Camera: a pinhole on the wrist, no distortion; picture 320 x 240 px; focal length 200.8 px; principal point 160.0 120.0 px. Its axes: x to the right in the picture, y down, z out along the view. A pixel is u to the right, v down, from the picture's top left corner.
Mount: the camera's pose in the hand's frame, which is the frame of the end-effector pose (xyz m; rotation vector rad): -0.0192 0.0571 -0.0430 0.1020 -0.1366 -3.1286
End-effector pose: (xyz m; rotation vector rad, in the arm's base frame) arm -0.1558 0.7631 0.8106 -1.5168 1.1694 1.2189
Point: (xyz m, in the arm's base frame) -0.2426 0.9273 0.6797
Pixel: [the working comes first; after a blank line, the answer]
In the camera's frame: -0.1301 0.0207 0.2320

47.4 137.9
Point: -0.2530 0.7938 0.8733
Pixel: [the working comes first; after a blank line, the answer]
In the camera's frame: 0.0503 -0.0210 0.0866

276.7 71.3
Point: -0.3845 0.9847 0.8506
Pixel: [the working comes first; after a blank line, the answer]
In the camera's frame: 0.0545 -0.0922 0.3083

195.5 60.0
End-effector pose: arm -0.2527 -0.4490 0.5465 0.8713 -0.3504 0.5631
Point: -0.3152 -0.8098 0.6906
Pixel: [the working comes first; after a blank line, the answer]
In the camera's frame: 0.0470 0.1520 0.4132

182.8 193.9
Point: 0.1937 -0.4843 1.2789
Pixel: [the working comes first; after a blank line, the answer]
In the camera's frame: -0.7673 -0.0651 0.4423

outside the picture
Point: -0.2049 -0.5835 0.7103
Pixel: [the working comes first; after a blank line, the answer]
In the camera's frame: -0.1126 0.0752 0.2332

63.1 184.7
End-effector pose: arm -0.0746 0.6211 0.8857 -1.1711 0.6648 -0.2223
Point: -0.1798 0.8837 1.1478
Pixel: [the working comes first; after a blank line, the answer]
In the camera's frame: 0.2744 0.1914 0.2467

outside the picture
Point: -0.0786 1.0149 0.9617
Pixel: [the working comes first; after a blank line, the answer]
In the camera's frame: 0.1812 0.0009 0.3776

256.4 120.5
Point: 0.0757 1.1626 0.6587
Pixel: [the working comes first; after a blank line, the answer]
In the camera's frame: 0.0092 -0.2900 0.5299

163.5 10.1
